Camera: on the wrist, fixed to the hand. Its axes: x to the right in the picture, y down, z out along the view.
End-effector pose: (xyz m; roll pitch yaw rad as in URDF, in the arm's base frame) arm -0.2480 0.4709 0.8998 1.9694 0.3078 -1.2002
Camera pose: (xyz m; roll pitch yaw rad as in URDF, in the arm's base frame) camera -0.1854 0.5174 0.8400 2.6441 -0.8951 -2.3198
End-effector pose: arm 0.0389 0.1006 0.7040 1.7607 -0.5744 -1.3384
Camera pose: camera 0.1072 0.0749 0.6381 -2.0743 -0.9096 2.4694
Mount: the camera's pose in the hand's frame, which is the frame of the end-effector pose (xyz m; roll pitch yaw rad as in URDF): -0.0016 -0.0875 -0.0448 0.0469 -0.1994 1.5468
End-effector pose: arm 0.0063 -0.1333 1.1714 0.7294 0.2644 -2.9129
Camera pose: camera 0.0231 -0.0931 1.0833 0.4925 -0.8738 -1.7118
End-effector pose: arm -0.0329 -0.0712 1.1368 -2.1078 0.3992 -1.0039
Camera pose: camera -0.0079 -0.0988 1.2278 2.3050 1.0723 2.9025
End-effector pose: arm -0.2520 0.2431 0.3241 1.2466 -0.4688 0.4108
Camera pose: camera -0.2189 0.2734 0.2367 -1.2765 -1.1097 -3.0141
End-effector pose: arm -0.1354 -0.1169 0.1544 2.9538 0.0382 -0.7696
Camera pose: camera -0.0702 -0.0488 0.1821 -3.1374 0.0125 -2.3173
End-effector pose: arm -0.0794 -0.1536 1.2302 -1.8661 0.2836 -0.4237
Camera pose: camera -0.0633 -0.1800 1.3235 1.9560 1.2941 3.0757
